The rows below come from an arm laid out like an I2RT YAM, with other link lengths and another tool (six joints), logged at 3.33 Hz.
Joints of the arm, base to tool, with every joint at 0 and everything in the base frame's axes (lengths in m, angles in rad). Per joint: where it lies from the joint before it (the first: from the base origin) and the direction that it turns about. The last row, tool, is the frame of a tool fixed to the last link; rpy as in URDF.
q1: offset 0 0 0.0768 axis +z
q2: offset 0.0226 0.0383 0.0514 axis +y
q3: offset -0.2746 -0.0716 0 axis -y
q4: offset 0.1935 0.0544 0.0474 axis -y
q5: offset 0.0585 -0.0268 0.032 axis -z
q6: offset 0.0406 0 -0.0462 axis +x
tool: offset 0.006 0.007 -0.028 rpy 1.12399 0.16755 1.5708
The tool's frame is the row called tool.
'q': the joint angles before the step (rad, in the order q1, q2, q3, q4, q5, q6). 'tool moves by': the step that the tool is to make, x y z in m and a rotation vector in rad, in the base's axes. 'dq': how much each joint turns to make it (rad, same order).
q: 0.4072 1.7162 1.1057 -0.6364 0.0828 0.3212
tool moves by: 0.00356 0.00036 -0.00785 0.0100 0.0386 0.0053
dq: -0.0090 0.0362 0.0000 0.0050 -0.0275 -0.0062
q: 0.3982 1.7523 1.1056 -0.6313 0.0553 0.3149
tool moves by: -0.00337 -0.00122 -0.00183 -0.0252 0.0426 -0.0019
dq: 0.0020 0.0098 0.0005 -0.0399 0.0075 0.0020
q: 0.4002 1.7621 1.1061 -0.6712 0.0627 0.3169
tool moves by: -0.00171 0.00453 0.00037 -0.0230 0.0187 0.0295
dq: 0.0229 0.0113 0.0156 -0.0300 0.0117 -0.0095
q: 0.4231 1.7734 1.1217 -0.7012 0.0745 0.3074
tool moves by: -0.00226 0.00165 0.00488 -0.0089 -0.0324 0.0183
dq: 0.0148 -0.0222 0.0012 0.0030 0.0202 -0.0084
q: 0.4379 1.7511 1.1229 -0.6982 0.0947 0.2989
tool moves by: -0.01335 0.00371 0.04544 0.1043 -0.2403 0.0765
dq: 0.0424 -0.1876 0.0239 0.0536 -0.0006 -0.0368
